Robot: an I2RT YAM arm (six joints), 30 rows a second.
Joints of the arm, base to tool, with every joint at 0 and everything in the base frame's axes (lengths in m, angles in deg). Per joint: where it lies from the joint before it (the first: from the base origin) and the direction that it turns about. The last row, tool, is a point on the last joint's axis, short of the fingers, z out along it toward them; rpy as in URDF.
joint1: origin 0 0 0.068 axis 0 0 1
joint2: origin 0.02 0.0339 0.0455 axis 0 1 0
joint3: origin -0.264 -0.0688 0 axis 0 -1 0
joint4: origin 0.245 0.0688 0.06 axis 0 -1 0
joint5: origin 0.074 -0.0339 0.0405 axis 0 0 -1
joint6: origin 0.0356 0 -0.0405 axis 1 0 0
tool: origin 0 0 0 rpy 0 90 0
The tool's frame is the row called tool.
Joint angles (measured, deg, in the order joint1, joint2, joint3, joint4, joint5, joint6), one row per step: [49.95 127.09 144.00 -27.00 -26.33 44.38]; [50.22 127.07 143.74 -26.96 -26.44 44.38]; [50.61 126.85 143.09 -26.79 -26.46 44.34]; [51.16 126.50 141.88 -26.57 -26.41 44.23]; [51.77 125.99 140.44 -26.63 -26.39 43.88]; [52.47 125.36 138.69 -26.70 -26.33 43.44]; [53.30 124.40 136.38 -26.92 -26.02 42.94]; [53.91 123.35 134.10 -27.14 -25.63 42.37]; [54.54 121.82 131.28 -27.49 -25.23 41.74]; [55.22 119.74 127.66 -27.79 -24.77 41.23]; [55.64 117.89 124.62 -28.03 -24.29 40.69]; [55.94 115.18 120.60 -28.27 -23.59 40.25]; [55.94 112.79 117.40 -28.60 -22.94 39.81]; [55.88 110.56 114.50 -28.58 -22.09 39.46]
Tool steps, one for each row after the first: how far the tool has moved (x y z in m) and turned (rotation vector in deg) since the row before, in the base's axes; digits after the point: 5 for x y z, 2 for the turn. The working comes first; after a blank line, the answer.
Tool pose at each row, in the base's axes (x y z in m, rotation vector in deg; the steps are taken from these numbers as rounded here): [0.30992 0.39323 0.43420 -27.77 112.47 87.92]; [0.30825 0.39501 0.43299 -28.13 112.71 88.10]; [0.30558 0.39715 0.43149 -28.57 113.00 88.23]; [0.30200 0.40033 0.42800 -29.14 113.69 88.23]; [0.29755 0.40328 0.42400 -30.00 114.66 87.99]; [0.29230 0.40644 0.41918 -31.00 115.79 87.63]; [0.28556 0.40923 0.41355 -31.97 117.31 86.93]; [0.27998 0.41023 0.40873 -32.74 118.63 86.02]; [0.27306 0.40954 0.40440 -33.61 120.12 84.97]; [0.26461 0.40715 0.39978 -34.39 121.89 83.83]; [0.25823 0.40364 0.39647 -34.95 123.16 82.68]; [0.25076 0.39637 0.39388 -35.11 124.61 81.24]; [0.24569 0.38820 0.39297 -35.00 125.59 79.86]; [0.24148 0.38026 0.39277 -34.60 126.05 78.56]

[-0.00167 0.00178 -0.00121 -0.14 0.14 0.38]; [-0.00267 0.00214 -0.00150 -0.21 0.13 0.42]; [-0.00358 0.00318 -0.00349 -0.52 0.29 0.52]; [-0.00445 0.00295 -0.00400 -0.85 0.28 0.66]; [-0.00525 0.00316 -0.00482 -1.03 0.29 0.73]; [-0.00674 0.00279 -0.00563 -1.39 0.41 0.64]; [-0.00558 0.00100 -0.00482 -1.32 0.23 0.37]; [-0.00692 -0.00069 -0.00433 -1.50 0.26 0.42]; [-0.00845 -0.00239 -0.00462 -1.67 0.45 0.39]; [-0.00638 -0.00351 -0.00331 -1.35 0.17 0.15]; [-0.00747 -0.00727 -0.00259 -1.49 0.25 -0.20]; [-0.00507 -0.00817 -0.00091 -1.16 0.02 -0.44]; [-0.00421 -0.00794 -0.00020 -0.79 -0.25 -0.70]
